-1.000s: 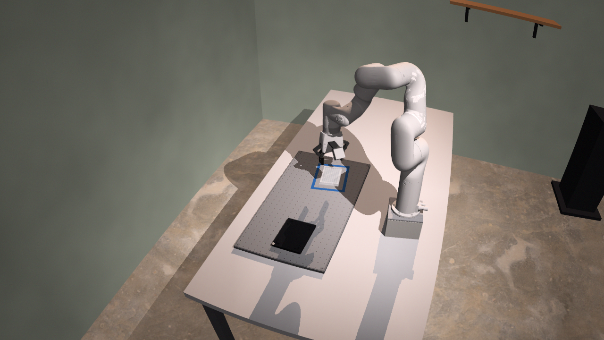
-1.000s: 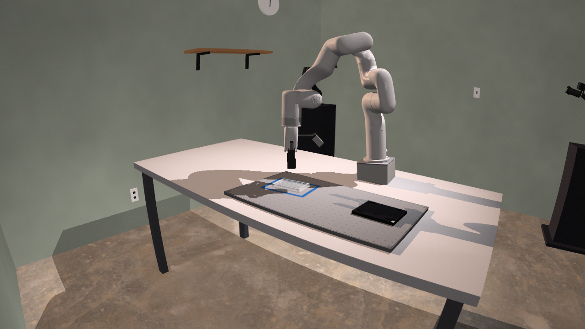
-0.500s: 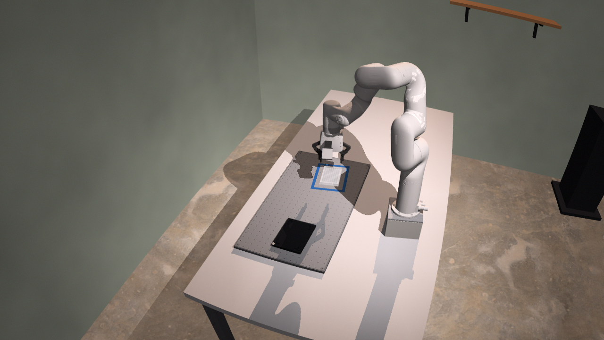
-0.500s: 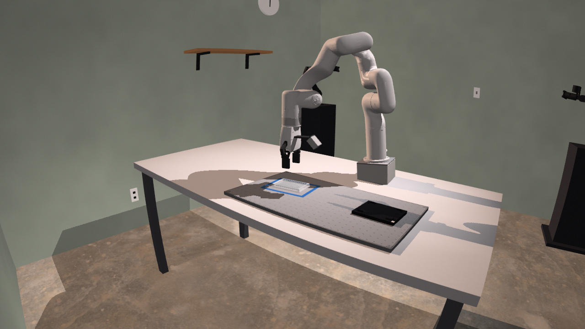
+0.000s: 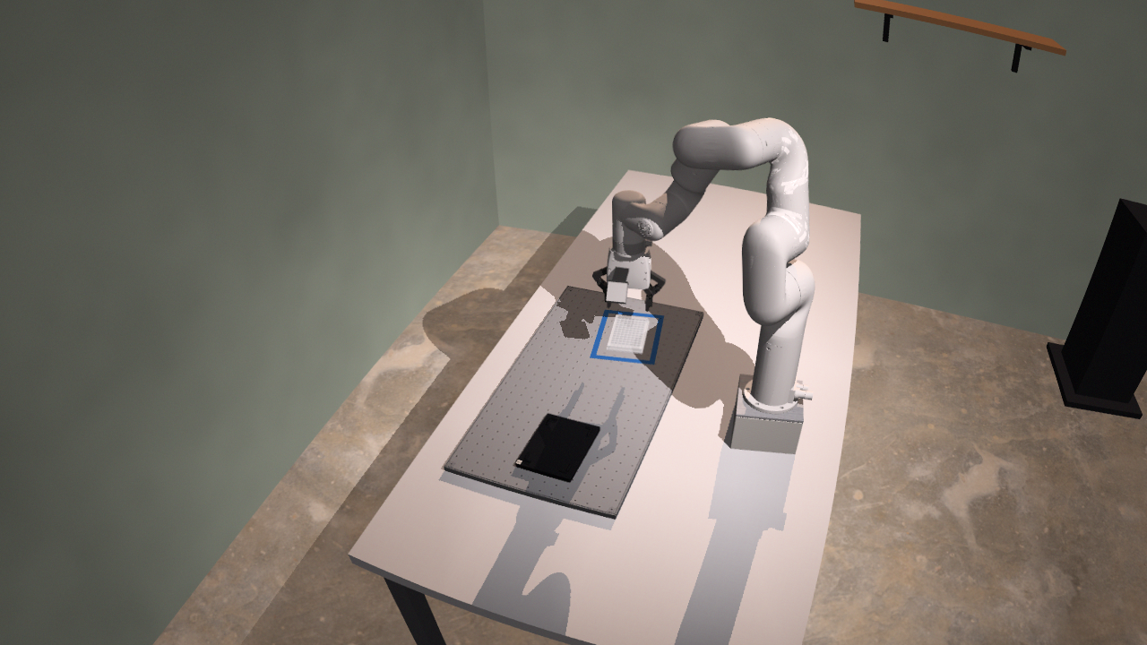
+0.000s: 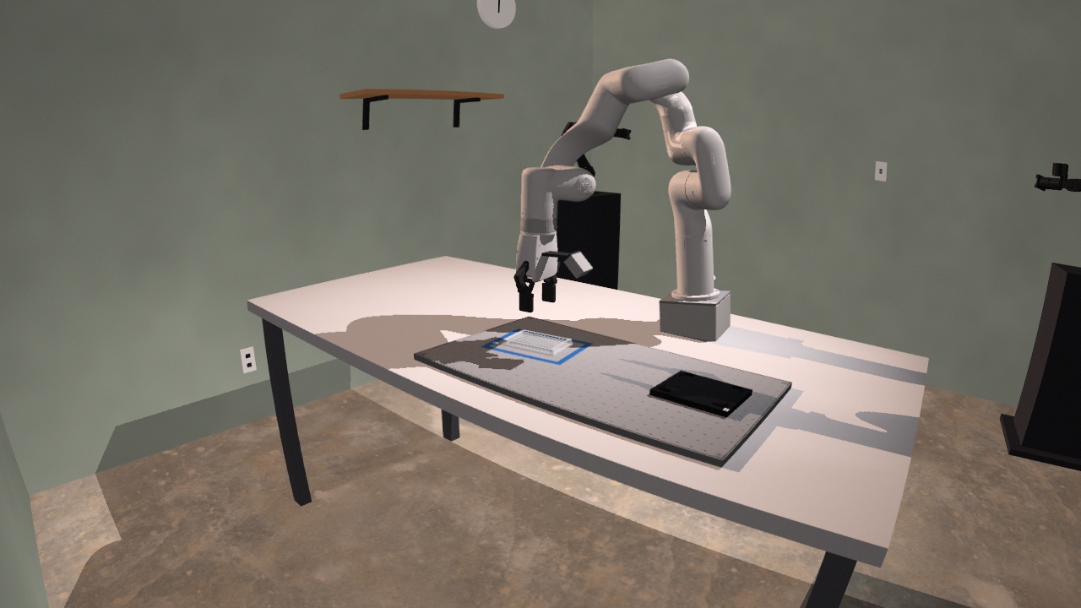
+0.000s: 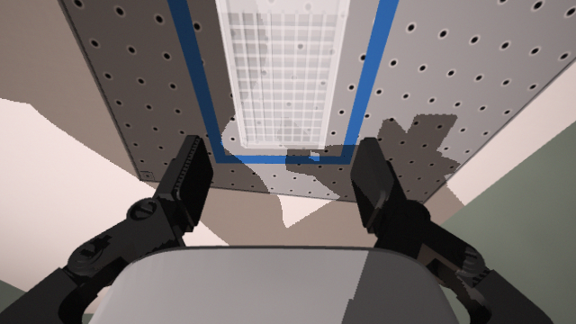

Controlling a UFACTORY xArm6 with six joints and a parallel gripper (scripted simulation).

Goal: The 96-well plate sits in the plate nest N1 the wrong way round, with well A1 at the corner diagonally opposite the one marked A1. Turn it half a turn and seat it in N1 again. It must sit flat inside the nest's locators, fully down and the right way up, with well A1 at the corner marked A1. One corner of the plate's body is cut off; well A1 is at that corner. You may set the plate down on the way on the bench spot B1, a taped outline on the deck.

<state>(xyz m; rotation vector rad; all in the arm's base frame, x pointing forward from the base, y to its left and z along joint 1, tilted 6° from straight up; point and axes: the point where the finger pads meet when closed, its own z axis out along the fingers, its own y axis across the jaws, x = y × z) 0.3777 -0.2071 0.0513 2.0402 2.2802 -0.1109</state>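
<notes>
My hand is 9 cm above the clear 96-well plate. Also, from my hand: white A1 label (48 cm to the left, 10 cm ahead, 9 cm below); then black plate nest N1 (41 cm to the left, 9 cm below, 4 cm ahead).
</notes>
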